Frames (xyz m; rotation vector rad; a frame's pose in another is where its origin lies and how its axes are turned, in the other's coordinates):
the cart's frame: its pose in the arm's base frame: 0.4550 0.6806 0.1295 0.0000 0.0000 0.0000
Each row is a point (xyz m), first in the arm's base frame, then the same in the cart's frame.
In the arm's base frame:
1: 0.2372 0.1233 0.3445
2: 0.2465 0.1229 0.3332
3: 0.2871 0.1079 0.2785
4: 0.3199 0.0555 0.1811
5: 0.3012 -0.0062 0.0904
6: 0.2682 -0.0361 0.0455
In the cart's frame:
1: -0.2178 -0.5573 0.2150
2: -0.2085 -0.5577 0.2037
3: -0.1679 -0.5727 0.1490
4: -0.1351 -0.6251 0.0516
5: -0.1538 -0.6868 -0.0391
6: -0.1868 -0.7167 -0.0840

